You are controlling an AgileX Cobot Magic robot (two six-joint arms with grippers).
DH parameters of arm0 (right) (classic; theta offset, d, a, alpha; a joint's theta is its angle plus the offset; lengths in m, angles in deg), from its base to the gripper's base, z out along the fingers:
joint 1: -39.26 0.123 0 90
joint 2: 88.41 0 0.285 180
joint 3: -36.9 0 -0.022 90
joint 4: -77.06 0.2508 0 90
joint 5: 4.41 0 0.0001 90
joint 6: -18.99 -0.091 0 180
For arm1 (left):
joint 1: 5.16 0.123 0 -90
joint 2: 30.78 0 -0.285 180
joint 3: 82.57 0 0.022 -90
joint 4: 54.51 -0.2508 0 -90
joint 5: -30.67 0 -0.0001 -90
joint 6: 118.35 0.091 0 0
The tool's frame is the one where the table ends.
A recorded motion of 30 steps. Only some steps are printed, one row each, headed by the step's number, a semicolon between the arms.
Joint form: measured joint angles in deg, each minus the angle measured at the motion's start. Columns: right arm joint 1, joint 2, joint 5, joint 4, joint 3, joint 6; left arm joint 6, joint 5, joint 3, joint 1, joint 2, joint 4.
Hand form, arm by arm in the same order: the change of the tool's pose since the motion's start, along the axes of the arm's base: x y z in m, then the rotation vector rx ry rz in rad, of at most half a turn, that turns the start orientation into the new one. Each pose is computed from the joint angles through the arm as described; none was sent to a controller.
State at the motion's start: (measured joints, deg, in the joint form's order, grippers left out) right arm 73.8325 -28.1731 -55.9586 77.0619 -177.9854 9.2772; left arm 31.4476 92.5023 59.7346 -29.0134 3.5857 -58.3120
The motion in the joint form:
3: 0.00 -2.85 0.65 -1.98 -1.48 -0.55; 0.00 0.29 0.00 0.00 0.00 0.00
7: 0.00 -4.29 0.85 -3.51 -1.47 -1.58; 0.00 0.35 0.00 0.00 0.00 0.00
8: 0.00 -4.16 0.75 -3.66 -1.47 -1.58; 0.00 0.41 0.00 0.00 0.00 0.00
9: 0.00 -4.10 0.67 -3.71 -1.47 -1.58; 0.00 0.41 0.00 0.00 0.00 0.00
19: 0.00 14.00 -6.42 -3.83 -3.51 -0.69; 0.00 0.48 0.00 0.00 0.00 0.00
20: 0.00 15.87 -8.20 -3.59 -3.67 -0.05; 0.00 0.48 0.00 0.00 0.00 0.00
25: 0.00 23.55 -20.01 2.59 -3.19 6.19; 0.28 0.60 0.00 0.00 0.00 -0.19
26: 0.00 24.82 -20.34 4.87 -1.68 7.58; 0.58 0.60 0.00 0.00 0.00 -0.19
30: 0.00 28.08 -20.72 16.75 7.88 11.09; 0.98 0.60 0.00 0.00 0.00 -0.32
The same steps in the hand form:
3: 0.0115 0.0050 -0.0140 -0.0300 -0.0056 -0.0095; -0.0003 0.0001 -0.0003 0.0019 0.0047 0.0003
7: 0.0170 0.0065 -0.0255 -0.0541 0.0037 -0.0238; -0.0003 0.0002 -0.0004 0.0024 0.0056 0.0004
8: 0.0166 0.0060 -0.0245 -0.0560 0.0017 -0.0241; -0.0004 0.0002 -0.0005 0.0028 0.0066 0.0005
9: 0.0164 0.0058 -0.0241 -0.0569 0.0015 -0.0242; -0.0004 0.0002 -0.0005 0.0028 0.0066 0.0005
19: -0.0608 -0.0482 0.1128 0.0648 -0.1907 -0.0276; -0.0005 0.0002 -0.0005 0.0032 0.0077 0.0005
20: -0.0717 -0.0554 0.1233 0.0640 -0.1962 -0.0210; -0.0005 0.0002 -0.0005 0.0032 0.0077 0.0005
25: -0.1256 -0.0818 0.1506 0.0356 -0.1208 0.0954; -0.0005 0.0005 -0.0007 0.0102 0.0072 -0.0017
26: -0.1328 -0.0826 0.1498 0.0462 -0.1051 0.1313; -0.0005 0.0005 -0.0007 0.0138 0.0060 -0.0053
30: -0.1507 -0.0735 0.1231 0.1179 0.0595 0.2653; -0.0004 0.0007 -0.0007 0.0205 0.0035 -0.0095

